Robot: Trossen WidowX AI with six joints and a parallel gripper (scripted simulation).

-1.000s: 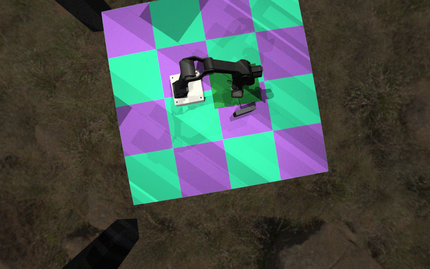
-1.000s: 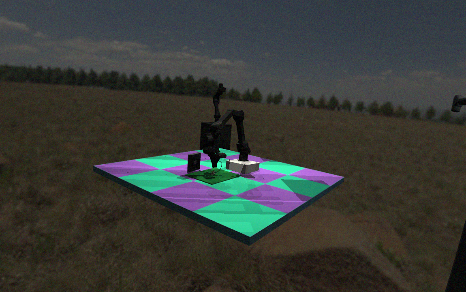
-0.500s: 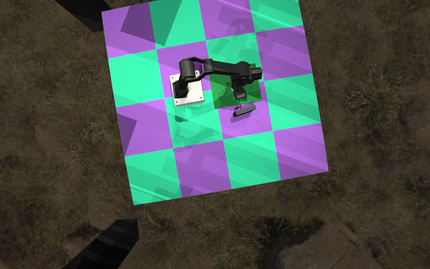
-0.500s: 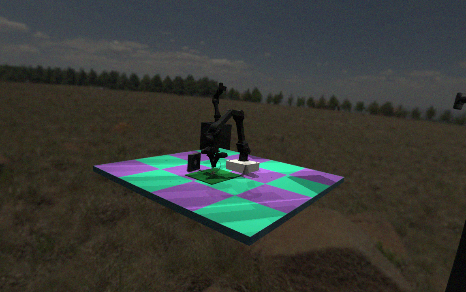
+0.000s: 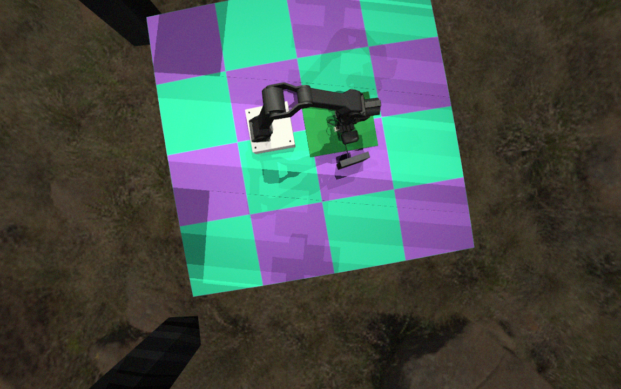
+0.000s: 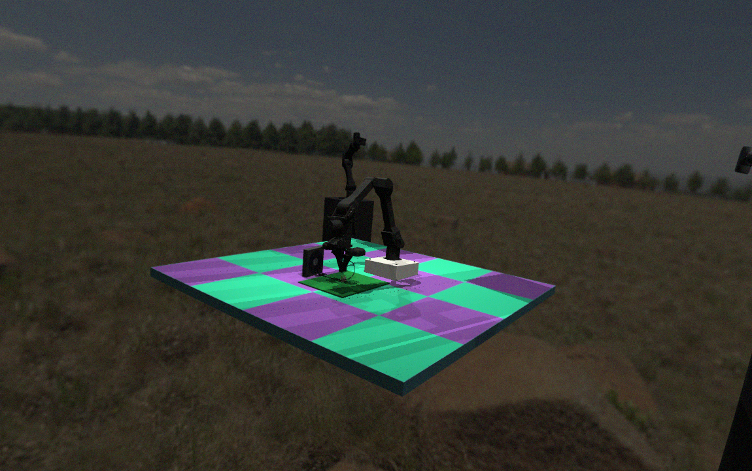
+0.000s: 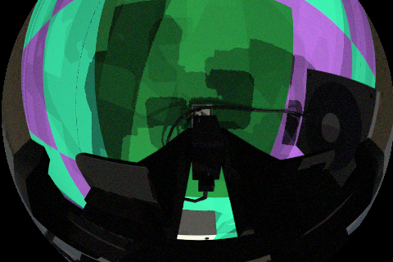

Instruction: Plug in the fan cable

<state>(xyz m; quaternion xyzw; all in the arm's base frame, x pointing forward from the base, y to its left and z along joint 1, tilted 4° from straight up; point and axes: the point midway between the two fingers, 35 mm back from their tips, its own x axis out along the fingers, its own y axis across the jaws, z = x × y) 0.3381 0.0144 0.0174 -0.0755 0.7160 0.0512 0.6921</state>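
The four-pin header lies 1 cm behind my gripper tip and 6 cm below it. The rest, counted from my gripper tip: green board 2 cm to the left, 7 cm below; then dark plug 1 cm behind, 1 cm above; then black fan 3 cm ahead, 14 cm to the right.
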